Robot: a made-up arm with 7 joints.
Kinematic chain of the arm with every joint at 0, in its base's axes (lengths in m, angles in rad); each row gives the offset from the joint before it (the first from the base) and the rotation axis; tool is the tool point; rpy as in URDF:
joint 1: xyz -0.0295 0.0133 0.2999 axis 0 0.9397 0.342
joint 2: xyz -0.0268 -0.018 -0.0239 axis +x
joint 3: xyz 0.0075 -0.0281 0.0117 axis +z
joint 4: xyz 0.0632 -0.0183 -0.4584 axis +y
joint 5: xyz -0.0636 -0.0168 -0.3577 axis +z
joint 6: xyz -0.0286 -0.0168 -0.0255 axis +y
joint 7: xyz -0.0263 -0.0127 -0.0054 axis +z
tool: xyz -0.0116 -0.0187 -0.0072 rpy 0 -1.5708 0
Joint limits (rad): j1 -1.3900..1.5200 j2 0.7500..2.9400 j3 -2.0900..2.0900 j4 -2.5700..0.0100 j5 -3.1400..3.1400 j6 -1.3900..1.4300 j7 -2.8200..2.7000
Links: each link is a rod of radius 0.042 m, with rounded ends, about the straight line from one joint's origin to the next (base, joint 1, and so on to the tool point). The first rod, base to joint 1, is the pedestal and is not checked.
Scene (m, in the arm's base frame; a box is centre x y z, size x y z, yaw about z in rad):
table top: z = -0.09
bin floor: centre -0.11 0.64 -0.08 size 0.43 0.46 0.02 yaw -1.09
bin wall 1: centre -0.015 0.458 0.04 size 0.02 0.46 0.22 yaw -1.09
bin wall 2: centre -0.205 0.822 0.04 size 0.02 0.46 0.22 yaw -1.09
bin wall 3: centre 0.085 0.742 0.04 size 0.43 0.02 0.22 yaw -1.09
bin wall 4: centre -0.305 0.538 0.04 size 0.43 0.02 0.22 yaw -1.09
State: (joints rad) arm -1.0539 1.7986 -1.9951 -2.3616 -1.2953 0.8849 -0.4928
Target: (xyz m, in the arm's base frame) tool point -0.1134 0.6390 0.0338
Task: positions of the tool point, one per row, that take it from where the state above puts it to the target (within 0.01 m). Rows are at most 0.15 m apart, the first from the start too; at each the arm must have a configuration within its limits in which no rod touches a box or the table.
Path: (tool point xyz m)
1: 0.2375 0.3887 0.1396
2: 0.1679 0.4216 0.2430
3: 0.0772 0.4263 0.3265
4: -0.0236 0.4038 0.3843
5: -0.0160 0.4687 0.3694
6: -0.0265 0.5319 0.3448
7: -0.0591 0.5899 0.3184
8: -0.1134 0.6390 0.2989
9: -0.1129 0.6526 0.1651
10: -0.1134 0.6390 0.0338

